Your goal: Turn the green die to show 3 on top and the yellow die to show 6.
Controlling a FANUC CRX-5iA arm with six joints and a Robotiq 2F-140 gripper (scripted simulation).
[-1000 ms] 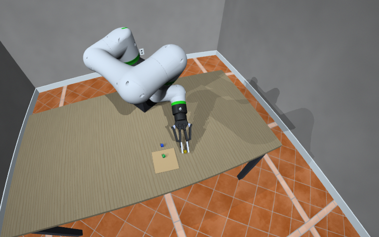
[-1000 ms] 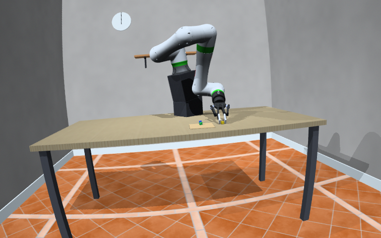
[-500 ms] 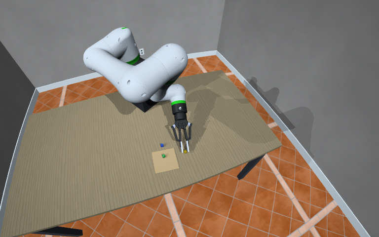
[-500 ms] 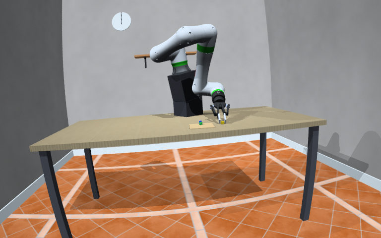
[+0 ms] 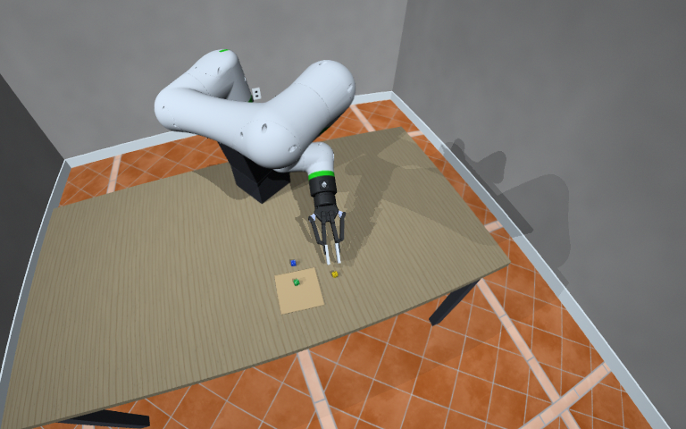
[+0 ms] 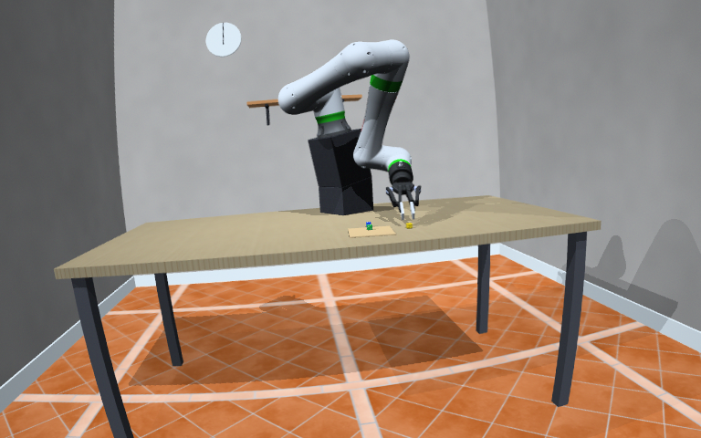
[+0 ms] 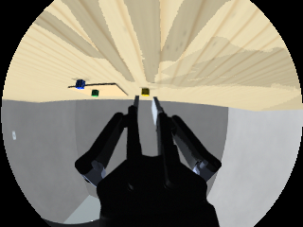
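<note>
The yellow die is 6 cm ahead of my hand, 1 cm to the right of it and 4 cm below it. Round my hand: tan mat (8 cm ahead, 14 cm to the right, 5 cm below); then blue die (2 cm behind, 13 cm to the right, 4 cm below); then green die (5 cm ahead, 14 cm to the right, 4 cm below).
</note>
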